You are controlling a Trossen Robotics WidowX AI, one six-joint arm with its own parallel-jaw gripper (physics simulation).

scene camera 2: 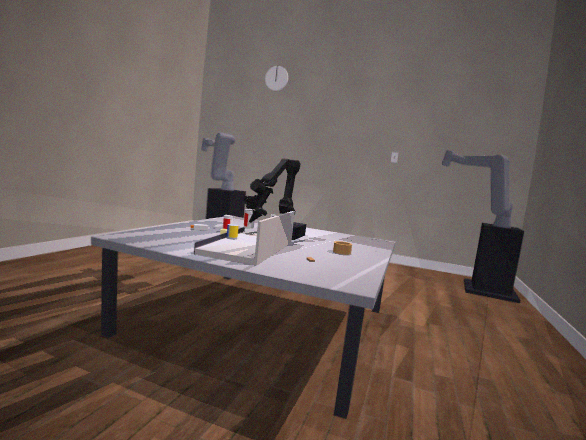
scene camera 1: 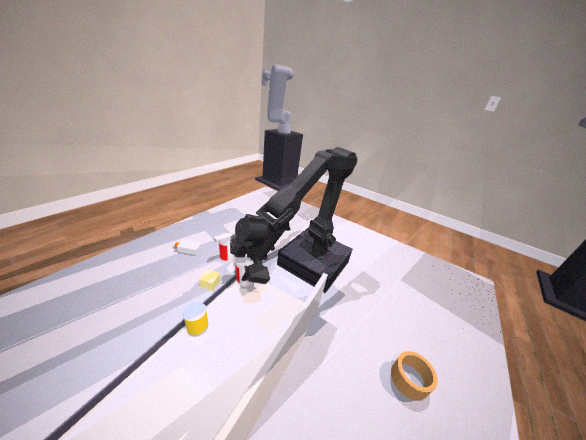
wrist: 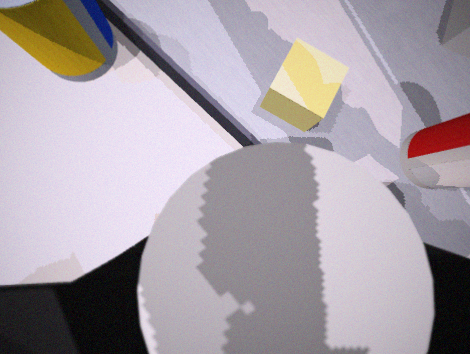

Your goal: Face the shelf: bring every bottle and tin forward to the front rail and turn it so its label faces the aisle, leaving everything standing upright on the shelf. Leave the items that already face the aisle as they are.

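Places are measured from the arm's base along level axes (x right, y ahead, z up), in centimetres.
Pixels of known places: gripper, fingertip midpoint: (scene camera 2: 247, 220) (scene camera 1: 241, 272); arm's base at its link origin: (scene camera 1: 318, 252).
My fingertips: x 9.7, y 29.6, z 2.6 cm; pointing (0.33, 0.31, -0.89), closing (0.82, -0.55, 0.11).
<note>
Ahead of a thing's pixels: the offset from my fingertips to its middle. "*": to the spot under its first point. Level surfaces: height alone.
My gripper (scene camera 1: 253, 276) (scene camera 2: 255, 214) is shut on a red tin {dx -0.7, dy -0.8, dz +1.3 cm} (scene camera 1: 238, 274) (scene camera 2: 246, 218). It holds the tin upright at the far end of the shelf board {dz -7.4 cm} (scene camera 1: 217, 354), close to the dark front rail {dx +0.3, dy +21.2, dz -7.9 cm} (scene camera 1: 160, 341) (wrist: 181, 81). In the wrist view the tin's grey top {* dx -0.8, dy +0.2, dz +6.2 cm} (wrist: 276, 253) fills the lower half and hides the fingers. A yellow tin {dx -2.2, dy +17.1, dz -3.9 cm} (scene camera 1: 196, 319) (scene camera 2: 233, 231) (wrist: 75, 46) with a blue label stands on the shelf by the rail. A second red tin {dx +17.8, dy -7.3, dz -5.0 cm} (scene camera 1: 224, 250) (scene camera 2: 227, 222) stands on the table beyond the rail.
A pale yellow cube {dx +10.6, dy +5.0, dz -8.1 cm} (scene camera 1: 210, 279) (wrist: 307, 84) lies just outside the rail. A white bottle {dx +32.2, dy +1.4, dz -8.6 cm} (scene camera 1: 188, 247) with an orange cap lies on its side further out. The shelf's white back panel {* dx -25.9, dy +7.4, dz +8.0 cm} (scene camera 1: 293, 327) rises on the right. A tan tape ring {dx -52.0, dy -12.8, dz -7.5 cm} (scene camera 1: 413, 375) (scene camera 2: 342, 247) lies apart.
</note>
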